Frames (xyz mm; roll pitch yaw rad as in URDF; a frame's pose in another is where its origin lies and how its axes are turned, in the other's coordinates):
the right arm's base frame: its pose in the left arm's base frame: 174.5 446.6 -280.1 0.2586 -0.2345 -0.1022
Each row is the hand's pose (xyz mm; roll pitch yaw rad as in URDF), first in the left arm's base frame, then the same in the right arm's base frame.
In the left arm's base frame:
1: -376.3 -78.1 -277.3 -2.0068 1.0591 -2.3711
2: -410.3 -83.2 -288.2 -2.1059 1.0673 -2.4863
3: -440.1 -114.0 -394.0 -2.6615 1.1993 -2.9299
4: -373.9 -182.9 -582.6 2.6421 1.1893 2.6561
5: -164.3 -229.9 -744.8 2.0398 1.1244 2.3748
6: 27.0 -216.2 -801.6 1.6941 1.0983 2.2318
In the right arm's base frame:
1: -480.2 -528.9 261.5 -2.0170 0.7118 -2.3075
2: -515.1 -537.8 261.0 -2.0640 0.7209 -2.3816
3: -565.5 -595.1 176.0 -2.3855 0.8787 -2.6170
4: -538.4 -706.1 -1.9 -3.0261 0.9804 -3.0051
5: -368.7 -783.7 -195.8 2.7164 0.9971 3.0433
6: -198.1 -777.0 -300.1 2.3952 1.0173 2.9207

